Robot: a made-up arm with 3 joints. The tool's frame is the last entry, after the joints.
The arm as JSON. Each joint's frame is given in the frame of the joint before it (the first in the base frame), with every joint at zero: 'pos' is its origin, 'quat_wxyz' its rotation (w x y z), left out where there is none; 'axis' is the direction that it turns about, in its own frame. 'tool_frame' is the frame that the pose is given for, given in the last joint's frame.
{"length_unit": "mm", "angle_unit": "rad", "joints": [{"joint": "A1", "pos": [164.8, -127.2, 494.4], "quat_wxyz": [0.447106, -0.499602, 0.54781, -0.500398], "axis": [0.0, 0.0, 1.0]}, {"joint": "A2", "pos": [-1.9, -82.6, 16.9], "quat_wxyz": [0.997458, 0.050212, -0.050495, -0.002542], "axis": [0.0, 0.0, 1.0]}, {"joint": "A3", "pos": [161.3, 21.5, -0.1], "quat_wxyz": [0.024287, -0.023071, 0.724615, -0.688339], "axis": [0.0, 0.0, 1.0]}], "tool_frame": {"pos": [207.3, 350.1, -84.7], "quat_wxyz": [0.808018, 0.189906, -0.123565, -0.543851]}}
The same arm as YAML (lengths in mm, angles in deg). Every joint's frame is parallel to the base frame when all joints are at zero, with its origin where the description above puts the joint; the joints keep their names.
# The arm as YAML. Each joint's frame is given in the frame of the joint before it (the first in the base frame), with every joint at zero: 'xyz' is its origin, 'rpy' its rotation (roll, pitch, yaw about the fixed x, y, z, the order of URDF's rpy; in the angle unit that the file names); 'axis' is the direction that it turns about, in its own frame. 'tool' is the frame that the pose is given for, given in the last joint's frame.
units:
  length: mm
  angle: deg
joints:
  - name: A1
    type: revolute
    origin:
      xyz: [164.8, -127.2, 494.4]
      rpy: [0.0, 0.0, 0.0]
    axis: [0.989858, -0.101496, -0.099396]
  - name: A2
    type: revolute
    origin:
      xyz: [25.2, 0.2, 80.5]
      rpy: [0.0, 0.0, 0.0]
    axis: [1.0, 0.0, 0.0]
  - name: A3
    type: revolute
    origin:
      xyz: [-0.1, -161.5, -19.9]
      rpy: [0.0, 0.0, 0.0]
    axis: [-0.051199, -0.056798, 0.997072]
tool:
  origin:
    xyz: [-346.0, 211.6, -90.7]
    rpy: [28.09, -3.56, 22.27]

